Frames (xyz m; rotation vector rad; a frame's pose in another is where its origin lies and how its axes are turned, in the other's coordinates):
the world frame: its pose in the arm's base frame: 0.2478 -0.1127 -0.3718 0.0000 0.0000 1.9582
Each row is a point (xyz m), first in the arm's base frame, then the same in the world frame.
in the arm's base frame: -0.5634 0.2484 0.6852
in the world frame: 0.6408 0.6147 1.0570
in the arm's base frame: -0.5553 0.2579 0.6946
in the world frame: 0.6465 0.6036 1.0664
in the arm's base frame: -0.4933 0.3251 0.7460
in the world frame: 0.6853 0.5208 1.1178
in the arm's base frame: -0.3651 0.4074 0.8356
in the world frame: 0.7131 0.3710 1.2074
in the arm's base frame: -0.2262 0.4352 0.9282
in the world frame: 0.6864 0.2319 1.3000
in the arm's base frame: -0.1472 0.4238 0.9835
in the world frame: 0.6460 0.1630 1.3553
